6 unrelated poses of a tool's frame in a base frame.
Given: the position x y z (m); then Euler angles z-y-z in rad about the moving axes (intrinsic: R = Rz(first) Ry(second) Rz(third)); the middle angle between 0 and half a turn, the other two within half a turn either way.
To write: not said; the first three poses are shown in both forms.
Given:
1: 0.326 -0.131 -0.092 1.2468 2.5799 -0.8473
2: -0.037 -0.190 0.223 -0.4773 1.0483 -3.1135
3: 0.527 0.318 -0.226 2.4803 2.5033 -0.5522
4: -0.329 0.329 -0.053 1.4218 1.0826 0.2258
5: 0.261 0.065 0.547 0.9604 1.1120 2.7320
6: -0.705 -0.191 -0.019 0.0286 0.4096 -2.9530
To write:
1: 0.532 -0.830 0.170; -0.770 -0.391 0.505; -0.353 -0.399 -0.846; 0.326 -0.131 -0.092
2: -0.456 -0.447 0.770; 0.204 -0.894 -0.398; 0.866 -0.024 0.499; -0.037 -0.190 0.223
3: 0.862 -0.190 -0.470; -0.006 -0.931 0.366; -0.507 -0.313 -0.803; 0.527 0.318 -0.226
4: -0.154 -0.979 0.131; 0.485 0.041 0.873; -0.861 0.198 0.469; -0.329 0.329 -0.053
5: -0.559 0.651 0.514; -0.105 -0.670 0.735; 0.822 0.357 0.443; 0.261 0.065 0.547
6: -0.895 0.200 0.398; -0.213 -0.977 0.011; 0.391 -0.075 0.917; -0.705 -0.191 -0.019
